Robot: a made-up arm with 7 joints.
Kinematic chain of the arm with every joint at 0, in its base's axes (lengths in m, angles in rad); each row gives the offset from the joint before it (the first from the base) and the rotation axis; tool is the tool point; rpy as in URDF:
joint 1: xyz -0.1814 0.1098 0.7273 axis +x
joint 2: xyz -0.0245 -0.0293 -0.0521 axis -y
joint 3: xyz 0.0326 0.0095 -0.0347 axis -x
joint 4: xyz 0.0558 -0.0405 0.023 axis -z
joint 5: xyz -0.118 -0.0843 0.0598 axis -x
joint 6: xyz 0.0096 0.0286 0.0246 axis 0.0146 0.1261 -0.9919
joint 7: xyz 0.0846 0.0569 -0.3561 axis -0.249 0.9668 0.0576
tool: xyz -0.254 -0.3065 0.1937 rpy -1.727 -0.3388 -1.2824
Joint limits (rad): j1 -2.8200..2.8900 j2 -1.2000..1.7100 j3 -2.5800..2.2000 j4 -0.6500..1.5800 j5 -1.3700..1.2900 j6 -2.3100..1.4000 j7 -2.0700..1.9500
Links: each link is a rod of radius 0.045 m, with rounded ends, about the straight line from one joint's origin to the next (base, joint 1, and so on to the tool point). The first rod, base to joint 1, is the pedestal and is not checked.
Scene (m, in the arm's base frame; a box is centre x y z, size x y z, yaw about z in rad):
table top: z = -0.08
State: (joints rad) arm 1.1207 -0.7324 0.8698 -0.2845 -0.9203 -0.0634 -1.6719
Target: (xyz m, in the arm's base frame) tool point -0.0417 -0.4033 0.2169
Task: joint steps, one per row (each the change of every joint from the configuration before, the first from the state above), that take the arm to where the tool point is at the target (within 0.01 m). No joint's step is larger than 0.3 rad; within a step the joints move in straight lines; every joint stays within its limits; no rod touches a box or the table.
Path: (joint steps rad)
1: -0.1182 0.0210 0.0702 -0.0476 0.2682 0.0200 -0.0404
2: -0.1182 0.0210 0.0703 -0.0477 0.2683 0.0200 -0.0404
3: -0.1181 0.0210 0.0702 -0.0476 0.2682 0.0200 -0.0403
4: -0.1182 0.0210 0.0702 -0.0477 0.2682 0.0200 -0.0404

